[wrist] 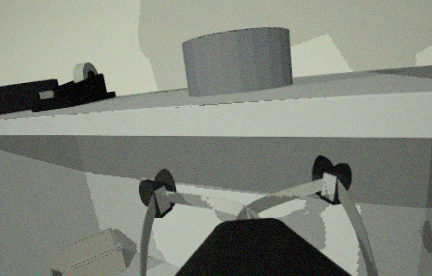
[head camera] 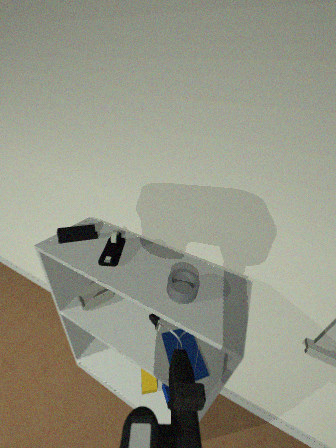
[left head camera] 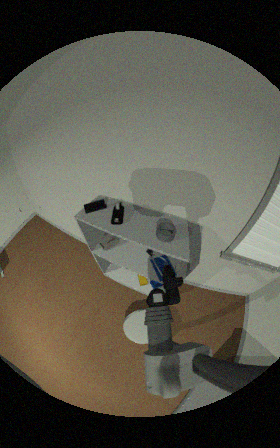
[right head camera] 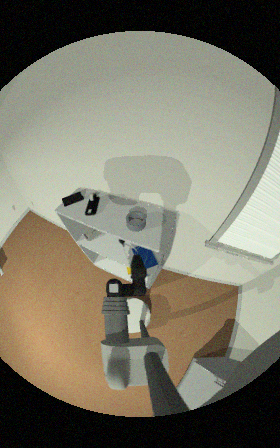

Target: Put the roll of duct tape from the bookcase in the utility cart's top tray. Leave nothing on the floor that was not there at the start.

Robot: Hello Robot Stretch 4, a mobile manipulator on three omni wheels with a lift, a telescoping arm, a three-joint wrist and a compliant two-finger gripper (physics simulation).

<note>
In view: the gripper [head camera: 176,313], a blue book [head camera: 188,342], a black tape dispenser [wrist: 88,86] and a bookcase [head camera: 219,314].
The gripper is seen too in the wrist view [wrist: 242,178]. The bookcase shows as well in the wrist view [wrist: 77,170], in the left head camera view [left head camera: 139,224] and in the right head camera view [right head camera: 158,233]. The wrist view does not show the blue book: it is out of frame.
</note>
